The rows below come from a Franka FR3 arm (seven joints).
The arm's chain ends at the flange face. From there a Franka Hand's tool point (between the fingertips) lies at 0.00 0.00 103.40 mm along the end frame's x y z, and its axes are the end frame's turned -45 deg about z.
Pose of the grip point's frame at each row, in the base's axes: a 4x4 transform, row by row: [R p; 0 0 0 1], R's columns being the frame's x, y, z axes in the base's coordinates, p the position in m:
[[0.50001, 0.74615, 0.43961, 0.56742], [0.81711, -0.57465, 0.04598, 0.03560], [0.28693, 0.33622, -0.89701, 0.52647], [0, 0, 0, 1]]
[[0.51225, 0.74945, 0.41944, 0.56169], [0.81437, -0.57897, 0.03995, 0.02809], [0.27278, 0.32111, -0.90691, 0.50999], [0, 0, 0, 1]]
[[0.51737, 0.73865, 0.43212, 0.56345], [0.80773, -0.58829, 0.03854, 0.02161], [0.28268, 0.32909, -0.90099, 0.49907], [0, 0, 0, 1]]
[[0.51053, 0.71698, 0.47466, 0.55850], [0.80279, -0.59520, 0.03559, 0.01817], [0.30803, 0.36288, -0.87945, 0.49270], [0, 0, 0, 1]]
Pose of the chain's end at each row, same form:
[[0.88117, 0.17405, 0.43961, 0.52196], [0.17145, -0.98412, 0.04598, 0.03085], [0.44063, 0.03485, -0.89701, 0.61922], [0, 0, 0, 1]]
[[0.89216, 0.16773, 0.41944, 0.51832], [0.16645, -0.98524, 0.03995, 0.02396], [0.41994, 0.03417, -0.90691, 0.60376], [0, 0, 0, 1]]
[[0.88814, 0.15647, 0.43212, 0.51877], [0.15517, -0.98714, 0.03854, 0.01762], [0.43259, 0.03282, -0.90099, 0.59223], [0, 0, 0, 1]]
[[0.86798, 0.14598, 0.47466, 0.50942], [0.14679, -0.98853, 0.03559, 0.01449], [0.47441, 0.03878, -0.87945, 0.58364], [0, 0, 0, 1]]

